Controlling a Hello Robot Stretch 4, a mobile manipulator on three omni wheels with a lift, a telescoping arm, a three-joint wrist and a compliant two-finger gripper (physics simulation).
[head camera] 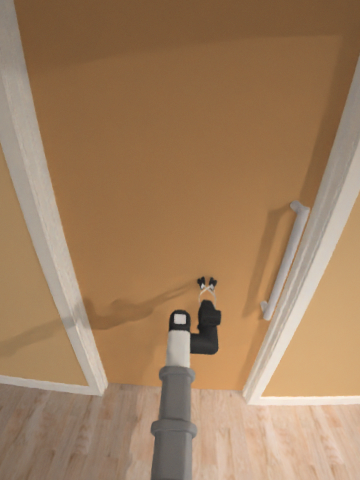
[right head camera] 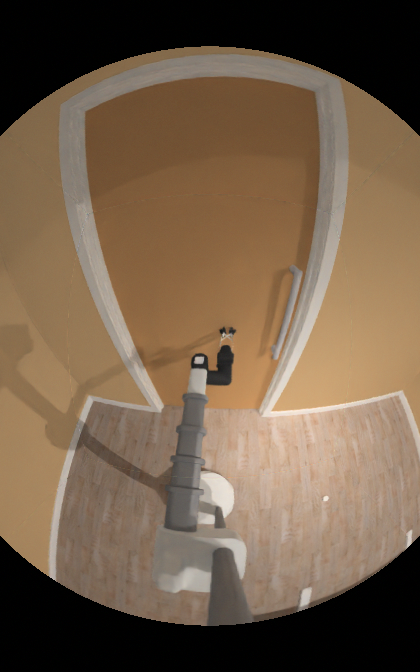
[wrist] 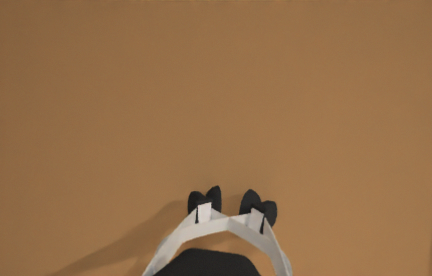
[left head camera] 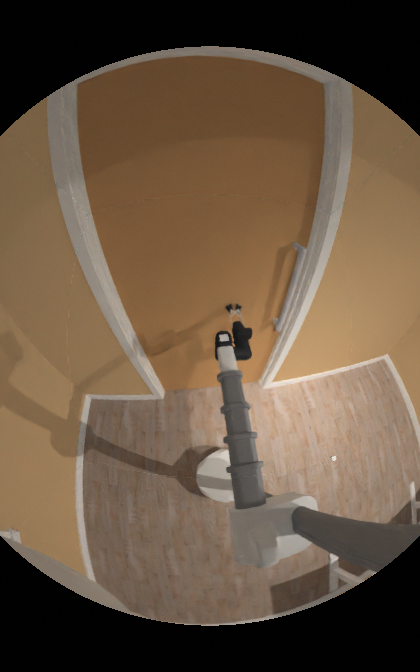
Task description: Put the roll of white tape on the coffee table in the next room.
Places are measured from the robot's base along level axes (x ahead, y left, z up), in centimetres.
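Where they show: gripper, between the fingertips: (head camera: 207, 278) (right head camera: 227, 327) (wrist: 233, 203); robot's base, origin of its link: (right head camera: 204, 496).
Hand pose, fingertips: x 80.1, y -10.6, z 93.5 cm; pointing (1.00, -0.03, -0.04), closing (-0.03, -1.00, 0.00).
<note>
Each offset is from my fingertips to the top centre of the thing. "spot": to the spot under its first point. Level surfaces: height alone.
My gripper (head camera: 207, 282) (left head camera: 234, 308) (right head camera: 228, 331) (wrist: 233, 203) is empty, its two black fingertips a narrow gap apart. It points at the orange-brown door (head camera: 175, 175) (left head camera: 200, 225) (right head camera: 200, 225) (wrist: 215, 100), left of the grey bar handle @(spot: dz +14.2, dx -8.1, dy -26.1 cm) (head camera: 286, 265) (left head camera: 291, 290) (right head camera: 286, 315) and apart from it. Whether the fingertips touch the door I cannot tell. The door stands shut in its frame. A small white object @(dz -93.8, dx -93.3, dy -86.7 cm) (left head camera: 333, 458) (right head camera: 325, 498) lies on the floor to the right; it is too small to tell whether it is the tape roll. The coffee table does not show.
A white door frame (head camera: 42, 200) (left head camera: 339, 145) (right head camera: 334, 145) borders the door, with tan walls on both sides. My white round base (left head camera: 212, 467) (right head camera: 220, 492) stands on the wood floor @(dz -96.3 cm) (left head camera: 310, 425) (right head camera: 300, 450). White furniture legs (left head camera: 334, 572) (right head camera: 305, 597) show at the lower right.
</note>
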